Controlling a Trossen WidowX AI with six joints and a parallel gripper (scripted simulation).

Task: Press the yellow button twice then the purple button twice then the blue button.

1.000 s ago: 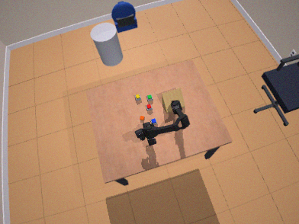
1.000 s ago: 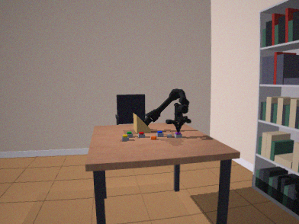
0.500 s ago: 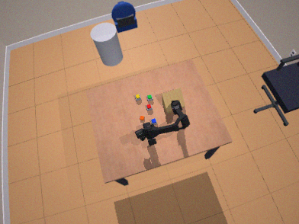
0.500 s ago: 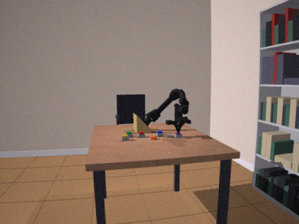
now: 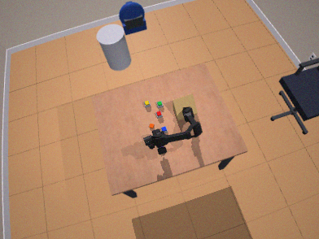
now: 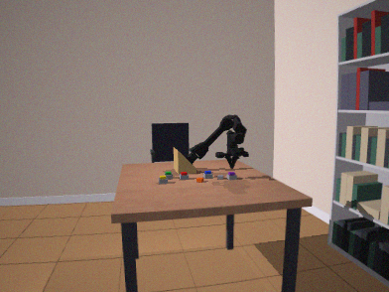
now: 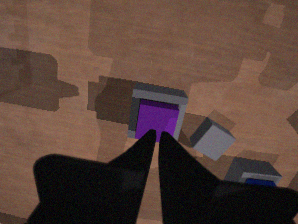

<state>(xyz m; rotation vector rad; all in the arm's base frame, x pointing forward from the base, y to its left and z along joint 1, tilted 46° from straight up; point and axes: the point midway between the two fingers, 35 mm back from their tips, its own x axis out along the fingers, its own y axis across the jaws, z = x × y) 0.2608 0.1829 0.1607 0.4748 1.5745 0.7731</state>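
The purple button is 30 mm below my gripper tip. Round my gripper tip: blue button: 50 mm behind, 140 mm to the right, 30 mm below; then grey block: 10 mm behind, 70 mm to the right, 50 mm below; then orange block: 40 mm ahead, 190 mm to the right, 50 mm below.
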